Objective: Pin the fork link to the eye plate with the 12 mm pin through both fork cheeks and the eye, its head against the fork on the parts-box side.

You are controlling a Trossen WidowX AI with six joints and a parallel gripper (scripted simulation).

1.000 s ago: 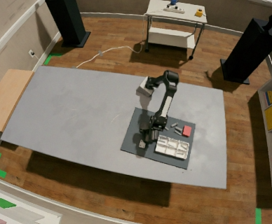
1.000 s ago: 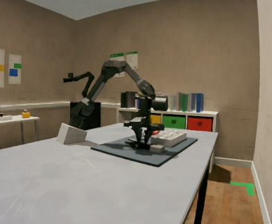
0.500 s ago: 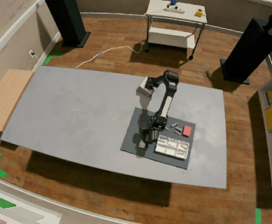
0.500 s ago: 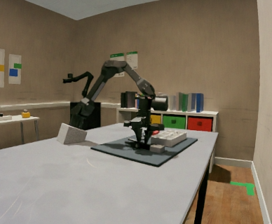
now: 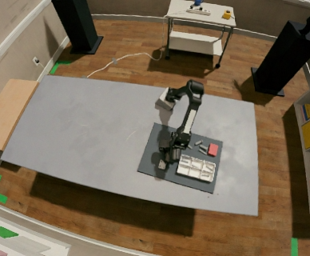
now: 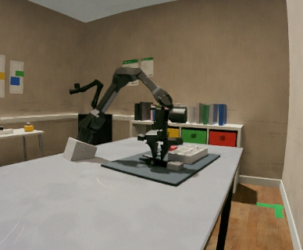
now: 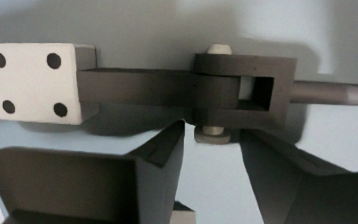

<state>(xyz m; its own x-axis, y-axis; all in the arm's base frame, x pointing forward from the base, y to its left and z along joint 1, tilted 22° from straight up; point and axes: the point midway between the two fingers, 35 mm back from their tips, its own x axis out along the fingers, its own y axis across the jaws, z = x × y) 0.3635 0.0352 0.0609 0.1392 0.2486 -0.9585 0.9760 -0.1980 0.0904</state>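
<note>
Right now the headed pin is 4 cm below my hand and 2 cm to the right of it. Round my hand: eye plate (4 cm below, 3 cm to the right, 1 cm ahead); mat (7 cm to the left, 5 cm below, 1 cm ahead); fork link (4 cm below, 3 cm behind, 2 cm to the right).
</note>
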